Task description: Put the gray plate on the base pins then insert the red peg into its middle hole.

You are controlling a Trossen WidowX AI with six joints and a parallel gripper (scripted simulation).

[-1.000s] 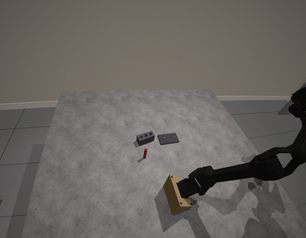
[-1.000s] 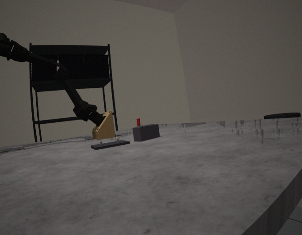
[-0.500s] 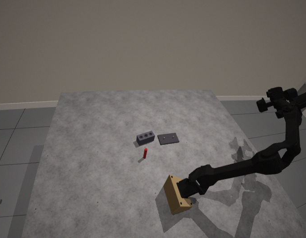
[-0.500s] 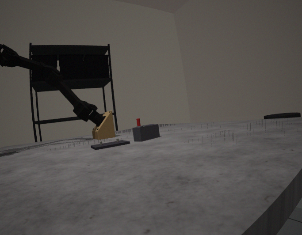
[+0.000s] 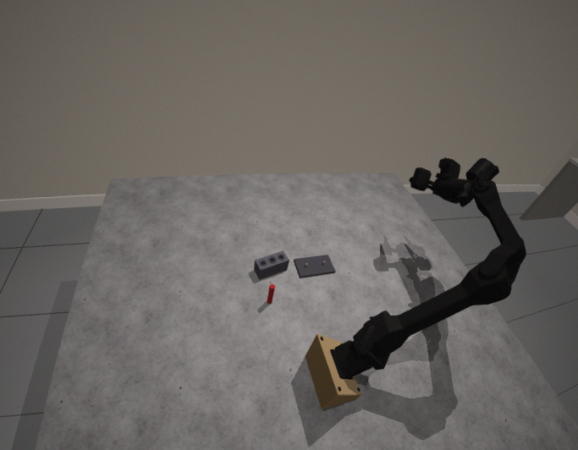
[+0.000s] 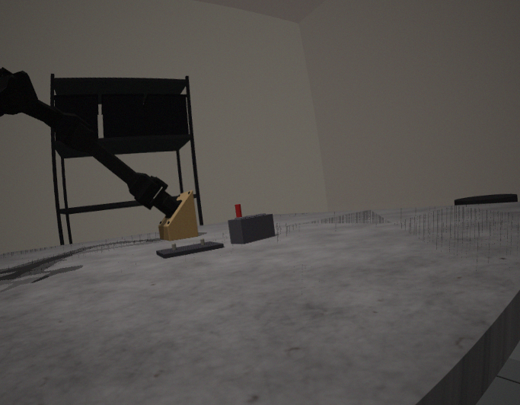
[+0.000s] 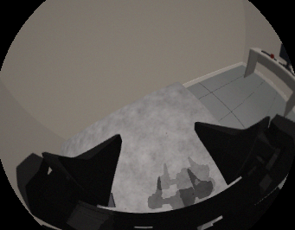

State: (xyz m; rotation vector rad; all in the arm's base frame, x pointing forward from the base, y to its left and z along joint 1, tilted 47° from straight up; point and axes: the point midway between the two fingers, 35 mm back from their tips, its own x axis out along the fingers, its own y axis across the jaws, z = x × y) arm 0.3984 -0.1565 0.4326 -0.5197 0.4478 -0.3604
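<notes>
Now: gripper tip 50 cm to the right of the gray plate, 21 cm above it and 8 cm past it. From my gripper tip the other things lie so: dark base 36 cm to the left, 24 cm below, 9 cm behind; then red peg 53 cm to the left, 21 cm below, 19 cm behind.
</notes>
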